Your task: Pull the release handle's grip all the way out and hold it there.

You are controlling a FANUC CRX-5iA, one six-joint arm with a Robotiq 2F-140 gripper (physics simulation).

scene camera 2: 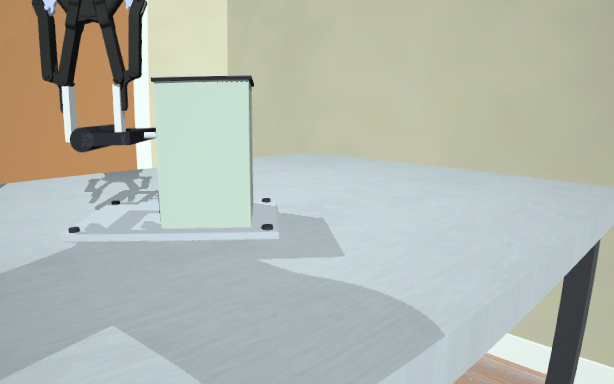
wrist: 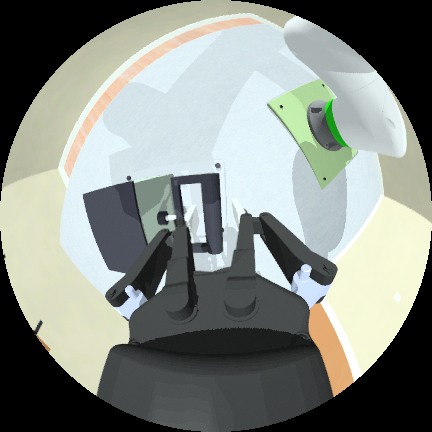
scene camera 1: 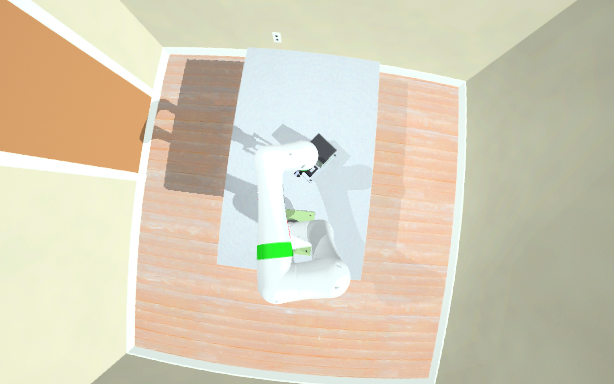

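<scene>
The release handle is a dark rectangular frame whose thick outer bar is the grip. It stands out from a pale green housing with a dark top; a short white rod shows between frame and housing in scene view 2. My gripper is open and points down around the grip. One white fingertip is in the frame's opening, the other beyond the grip's outer side, with visible gaps in the wrist view. In scene view 1 the arm's wrist hides most of the handle.
The housing stands on a pale base plate with dark bolts, on the light grey table. A black knob on a white stem is beside the housing. The arm's green mounting plate lies behind the gripper.
</scene>
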